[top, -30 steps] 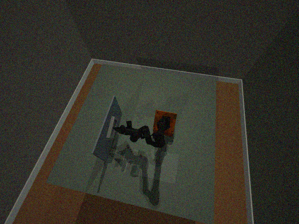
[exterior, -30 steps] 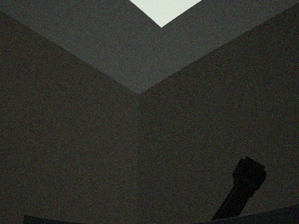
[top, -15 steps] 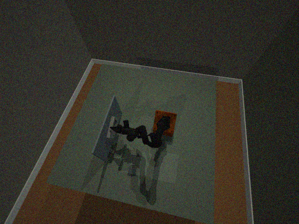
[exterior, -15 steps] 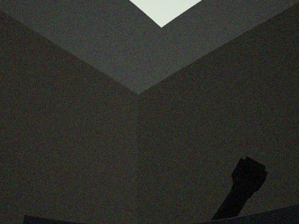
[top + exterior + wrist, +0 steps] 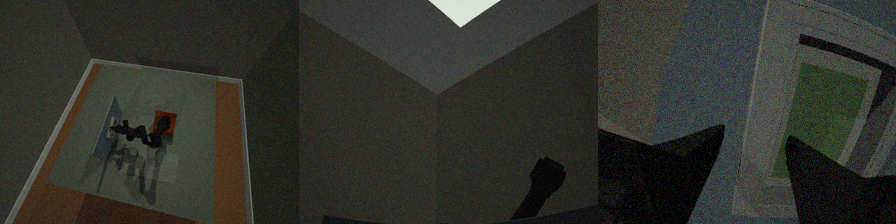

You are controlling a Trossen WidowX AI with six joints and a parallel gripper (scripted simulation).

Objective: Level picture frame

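The picture frame is 50 mm below my gripper tip, 20 mm to the right of it and 10 mm ahead of it. From my gripper tip the other things lie so: wall panel: 60 mm below, 20 mm ahead, 10 mm to the right.
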